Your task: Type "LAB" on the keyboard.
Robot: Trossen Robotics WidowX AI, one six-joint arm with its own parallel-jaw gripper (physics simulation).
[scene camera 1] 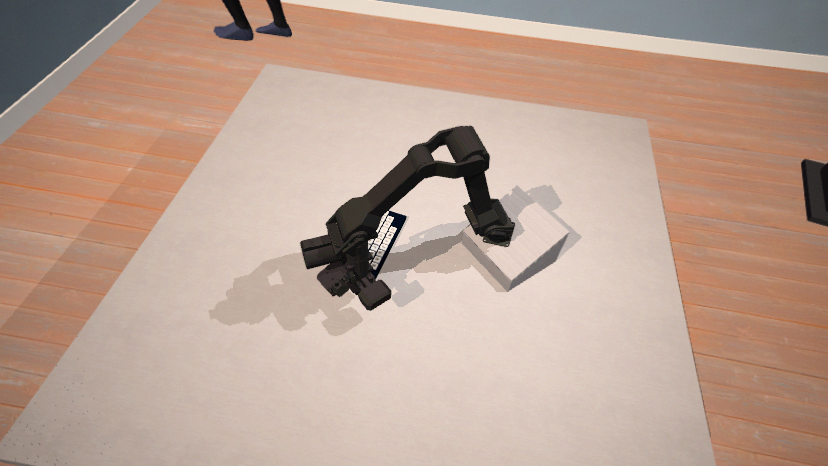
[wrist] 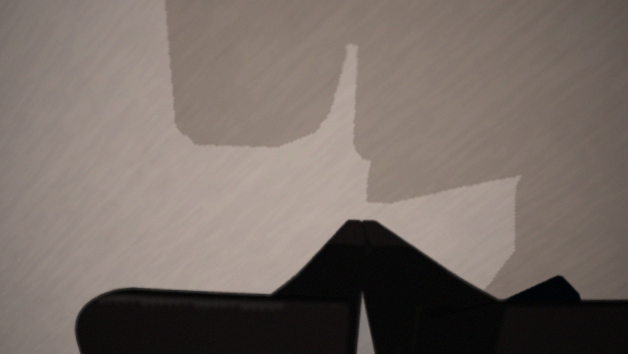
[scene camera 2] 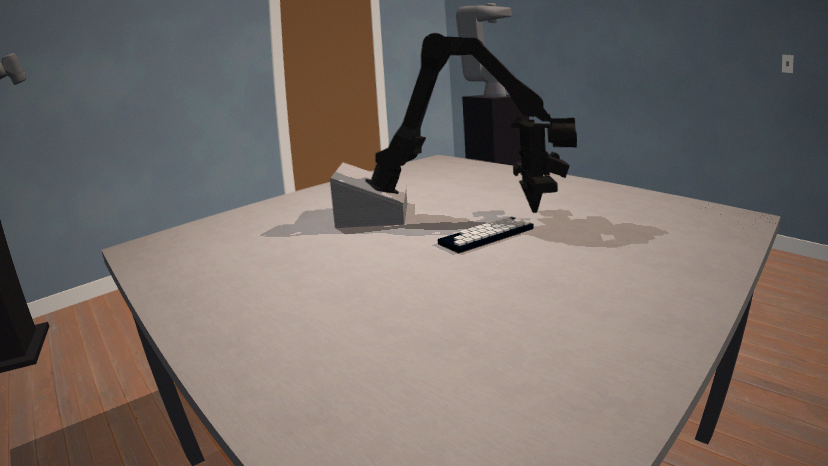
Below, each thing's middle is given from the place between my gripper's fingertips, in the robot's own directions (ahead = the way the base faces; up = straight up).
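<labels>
The dark keyboard [scene camera 2: 503, 228] is 1 cm below my hand, and it's 2 cm ahead of my hand and 16 cm to the right of it.
</labels>
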